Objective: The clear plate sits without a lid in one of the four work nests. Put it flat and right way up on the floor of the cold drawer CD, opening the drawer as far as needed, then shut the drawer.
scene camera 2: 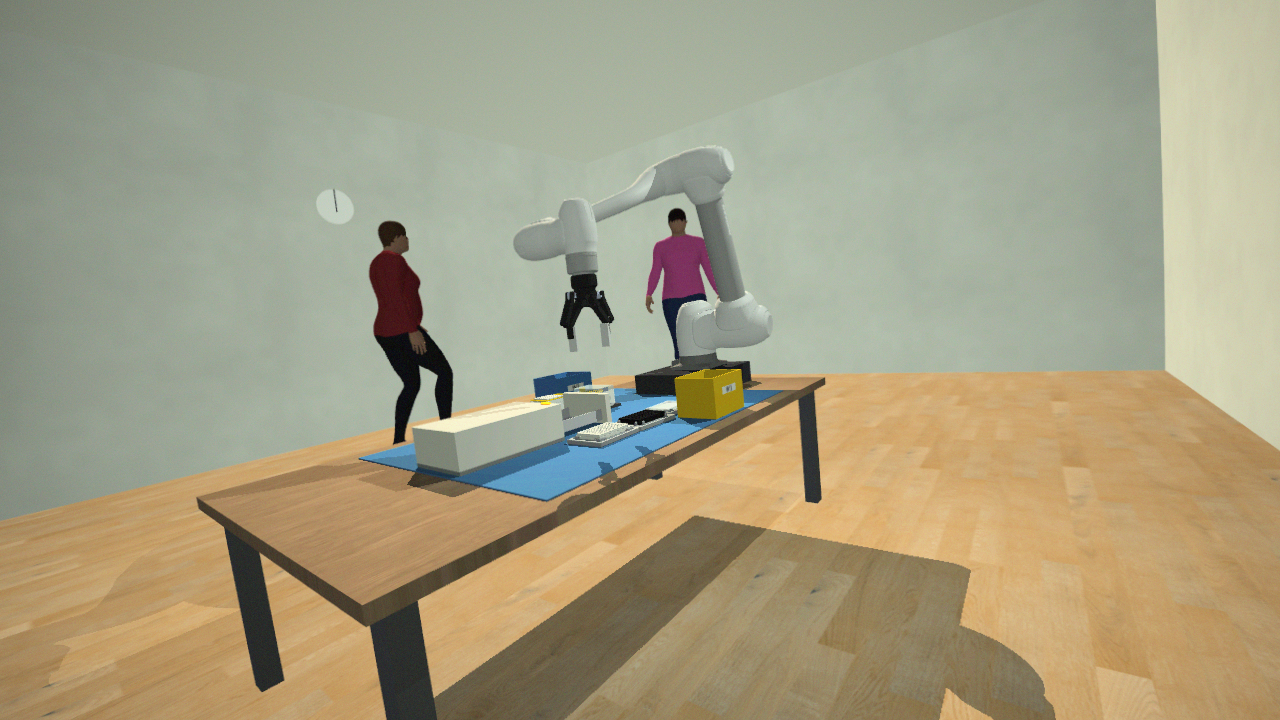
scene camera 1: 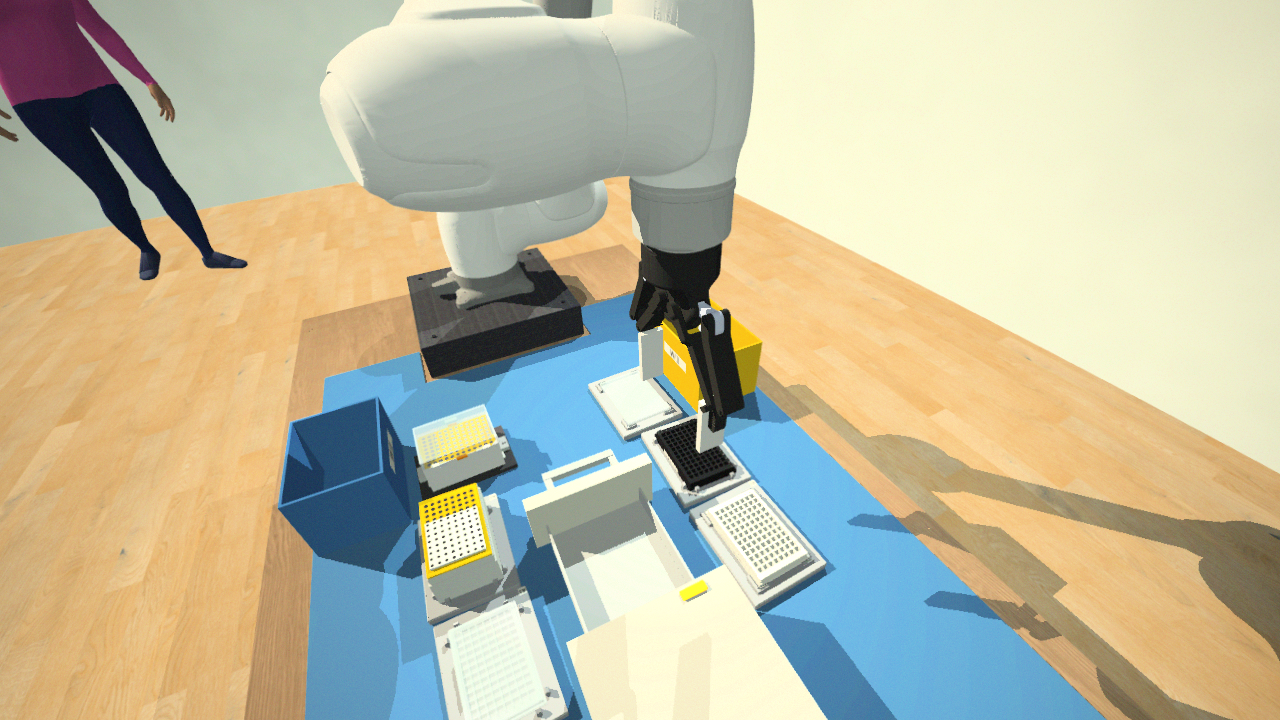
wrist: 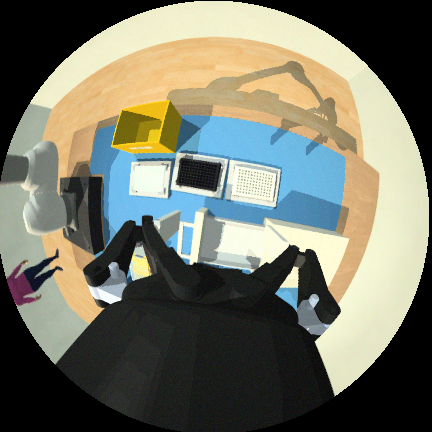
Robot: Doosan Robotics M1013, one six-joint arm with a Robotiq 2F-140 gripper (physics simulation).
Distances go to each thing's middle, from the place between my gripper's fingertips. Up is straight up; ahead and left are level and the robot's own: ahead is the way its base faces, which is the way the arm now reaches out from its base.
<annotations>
The white plate [scene camera 1: 766, 549] lies 8 cm ahead of my hand, 9 cm to the left of it and 22 cm below it. From my hand the other things lie so: black plate [scene camera 1: 678, 442]: 9 cm behind, 9 cm to the left, 22 cm below; then yellow-and-white tip rack [scene camera 1: 460, 551]: 9 cm behind, 29 cm to the right, 19 cm below.
</annotations>
